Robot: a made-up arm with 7 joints.
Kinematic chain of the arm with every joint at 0, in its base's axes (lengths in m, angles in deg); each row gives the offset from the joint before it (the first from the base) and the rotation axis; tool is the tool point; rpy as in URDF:
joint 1: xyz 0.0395 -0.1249 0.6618 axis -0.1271 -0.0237 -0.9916
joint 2: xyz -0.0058 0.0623 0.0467 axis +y
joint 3: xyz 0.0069 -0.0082 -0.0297 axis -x
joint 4: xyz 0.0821 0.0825 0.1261 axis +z
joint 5: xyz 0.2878 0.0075 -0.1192 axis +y
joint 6: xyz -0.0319 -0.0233 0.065 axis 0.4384 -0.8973 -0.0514
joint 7: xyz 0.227 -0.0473 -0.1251 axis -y
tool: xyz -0.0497 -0.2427 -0.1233 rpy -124.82 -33.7 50
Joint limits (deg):
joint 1: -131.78..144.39
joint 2: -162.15..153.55
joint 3: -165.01..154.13
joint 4: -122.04..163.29
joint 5: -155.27..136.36
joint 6: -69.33..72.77
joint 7: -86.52..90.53
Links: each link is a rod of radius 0.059 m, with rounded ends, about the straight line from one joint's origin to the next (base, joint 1, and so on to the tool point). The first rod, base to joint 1, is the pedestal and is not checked.
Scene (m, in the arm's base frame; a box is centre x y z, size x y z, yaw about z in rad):
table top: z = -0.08
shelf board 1: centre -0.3 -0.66 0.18 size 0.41 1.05 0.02 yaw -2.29
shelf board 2: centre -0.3 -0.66 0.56 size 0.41 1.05 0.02 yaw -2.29
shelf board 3: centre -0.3 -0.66 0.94 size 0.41 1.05 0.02 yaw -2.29
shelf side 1: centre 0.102 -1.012 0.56 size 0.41 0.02 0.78 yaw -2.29
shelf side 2: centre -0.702 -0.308 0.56 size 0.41 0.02 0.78 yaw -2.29
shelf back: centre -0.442 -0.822 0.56 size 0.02 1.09 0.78 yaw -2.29
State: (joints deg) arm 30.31 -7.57 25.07 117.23 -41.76 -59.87 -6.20
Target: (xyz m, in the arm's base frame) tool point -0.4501 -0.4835 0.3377
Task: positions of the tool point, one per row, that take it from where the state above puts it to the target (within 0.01 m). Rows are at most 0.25 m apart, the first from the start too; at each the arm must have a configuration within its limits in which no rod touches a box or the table.
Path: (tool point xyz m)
1: 0.5959 -0.0858 0.3269
2: 0.5383 -0.2993 0.2951
3: 0.4156 -0.4880 0.3008
4: 0.2416 -0.6255 0.3420
5: 0.0397 -0.6936 0.4140
6: -0.1536 -0.6735 0.3916
7: -0.3218 -0.5983 0.3659
8: -0.4501 -0.4835 0.3377

